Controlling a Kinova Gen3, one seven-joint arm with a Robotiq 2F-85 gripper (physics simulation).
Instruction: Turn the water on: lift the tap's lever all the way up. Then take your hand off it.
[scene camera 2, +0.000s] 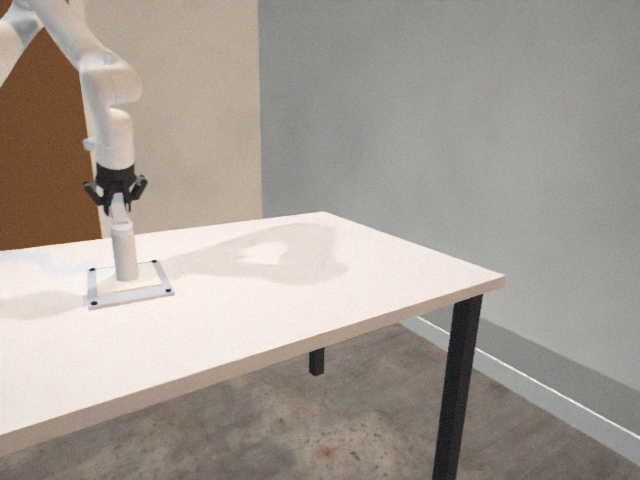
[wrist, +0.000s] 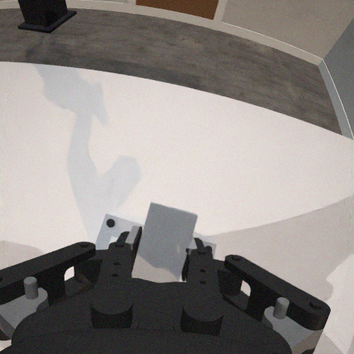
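The tap's column (scene camera 2: 125, 254) is a pale grey upright cylinder on a flat square base plate (scene camera 2: 92, 286) (wrist: 104, 235) with dark screws at its corners. The tap's lever (scene camera 2: 120, 210) (wrist: 167, 235) is a flat grey bar at the top of the column. In the scene view it slants steeply upward from the column's top into the gripper. My gripper (scene camera 2: 118, 206) (wrist: 160, 240) points down and is shut on the lever, with one finger on each side. The wrist view shows the lever's broad face between the fingers. The column is hidden there.
The tap stands on a white table (scene camera 2: 232, 320) (wrist: 240, 165), whose right corner and front edge show in the scene view. A dark table leg (scene camera 2: 457, 382) stands under that corner. A grey wall (scene camera 2: 439, 129) rises behind the table. Arm shadows fall across the table top.
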